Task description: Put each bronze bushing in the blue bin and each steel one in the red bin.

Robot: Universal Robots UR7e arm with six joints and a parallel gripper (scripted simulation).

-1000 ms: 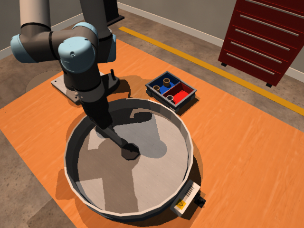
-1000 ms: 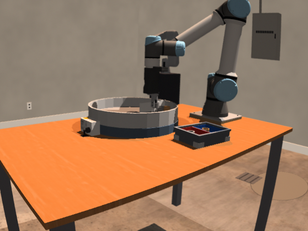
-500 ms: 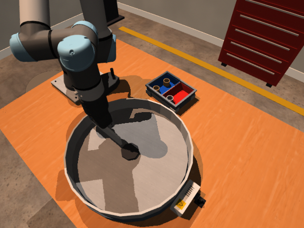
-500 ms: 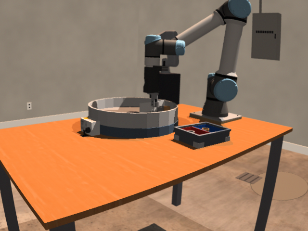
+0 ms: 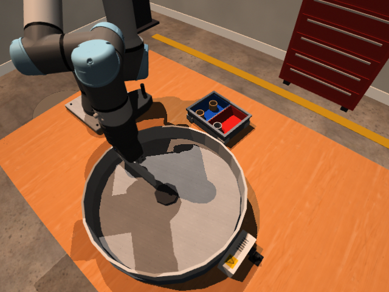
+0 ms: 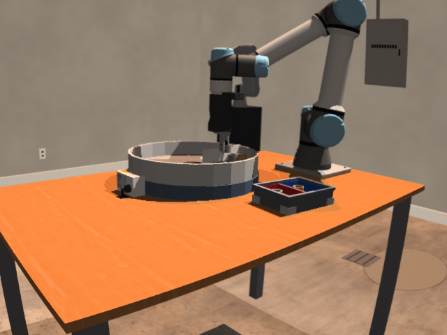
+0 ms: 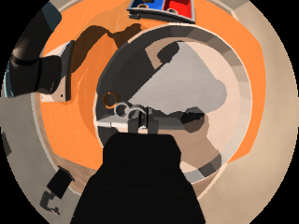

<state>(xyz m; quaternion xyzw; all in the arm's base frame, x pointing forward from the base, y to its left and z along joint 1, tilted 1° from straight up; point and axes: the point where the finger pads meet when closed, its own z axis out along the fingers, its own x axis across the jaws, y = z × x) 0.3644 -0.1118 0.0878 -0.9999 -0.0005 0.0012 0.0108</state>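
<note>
The bin lies 33 cm to the left of my hand, 9 cm below it and 3 cm ahead of it. Round my hand: turntable 12 cm ahead, 6 cm below, 2 cm to the right.
</note>
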